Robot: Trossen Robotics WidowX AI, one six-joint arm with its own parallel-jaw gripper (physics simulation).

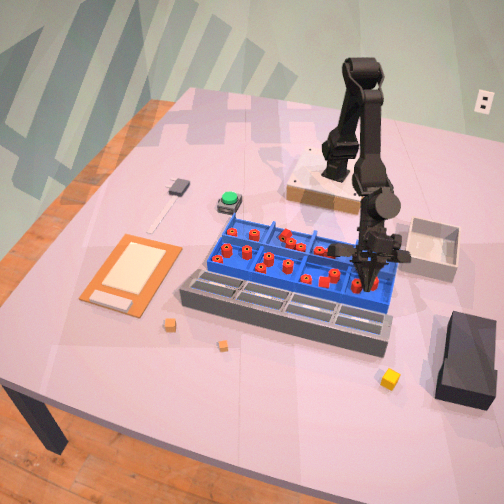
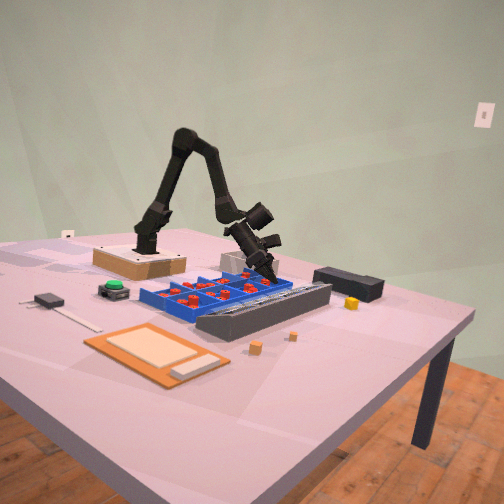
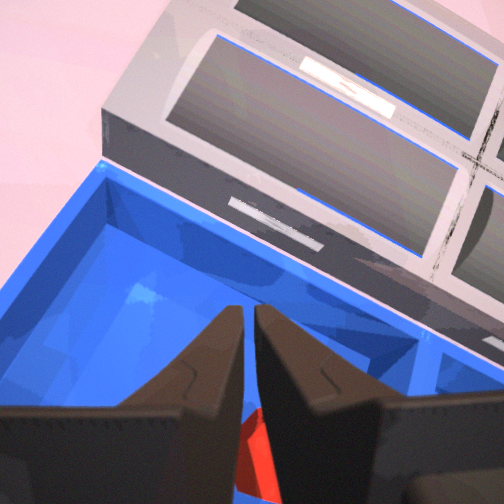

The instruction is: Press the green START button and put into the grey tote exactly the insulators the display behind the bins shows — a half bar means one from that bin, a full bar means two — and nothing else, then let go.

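Observation:
My gripper is shut with nothing between its fingers. Its tips point down into the front right compartment of the blue bin tray. A red insulator lies right by the fingers. Several more red insulators fill the other compartments. The grey display runs along the tray's front; its panels look dark grey. The green START button stands left of the tray's back. The grey tote stands just right of the tray and looks empty.
An orange clipboard lies at the left. A flat tool with a dark head lies beyond it. Two small orange cubes, a yellow cube and a black box lie in front. The arm's base stands behind the tray.

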